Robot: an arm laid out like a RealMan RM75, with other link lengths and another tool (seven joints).
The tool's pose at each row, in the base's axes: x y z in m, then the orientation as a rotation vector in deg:
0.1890, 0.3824, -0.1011, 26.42, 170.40, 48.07
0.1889, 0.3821, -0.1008, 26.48, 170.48, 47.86
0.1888, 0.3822, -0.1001, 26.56, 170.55, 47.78
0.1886, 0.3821, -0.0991, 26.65, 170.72, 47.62
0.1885, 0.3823, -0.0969, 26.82, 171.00, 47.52
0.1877, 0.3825, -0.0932, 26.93, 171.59, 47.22
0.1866, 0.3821, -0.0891, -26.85, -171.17, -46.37
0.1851, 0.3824, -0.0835, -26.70, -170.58, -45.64
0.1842, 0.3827, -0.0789, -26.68, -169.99, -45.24
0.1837, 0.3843, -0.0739, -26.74, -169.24, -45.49
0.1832, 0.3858, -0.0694, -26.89, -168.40, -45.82
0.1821, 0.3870, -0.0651, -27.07, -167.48, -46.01
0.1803, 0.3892, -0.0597, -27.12, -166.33, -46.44
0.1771, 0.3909, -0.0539, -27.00, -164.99, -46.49
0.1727, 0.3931, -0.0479, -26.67, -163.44, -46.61
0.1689, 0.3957, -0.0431, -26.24, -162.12, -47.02
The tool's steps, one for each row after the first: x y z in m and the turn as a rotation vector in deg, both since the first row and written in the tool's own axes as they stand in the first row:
0.0000, -0.0001, -0.0004, 0.15, 0.00, 0.04
0.0002, 0.0003, -0.0010, 0.22, 0.03, 0.09
0.0004, 0.0007, -0.0019, 0.36, 0.13, 0.17
0.0007, 0.0019, -0.0037, 0.51, 0.34, 0.31
0.0018, 0.0038, -0.0068, 0.87, 0.77, 0.46
0.0030, 0.0053, -0.0106, 1.41, 1.32, 0.62
0.0048, 0.0080, -0.0154, 1.87, 2.01, 0.79
0.0061, 0.0103, -0.0193, 2.12, 2.61, 1.01
0.0073, 0.0141, -0.0228, 1.94, 3.24, 1.29
0.0085, 0.0174, -0.0259, 1.70, 3.90, 1.66
0.0102, 0.0203, -0.0291, 1.54, 4.65, 2.08
0.0129, 0.0244, -0.0328, 1.22, 5.60, 2.49
0.0168, 0.0279, -0.0372, 1.14, 6.84, 2.89
0.0220, 0.0315, -0.0416, 1.01, 8.33, 3.25
0.0267, 0.0350, -0.0448, 0.69, 9.60, 3.44

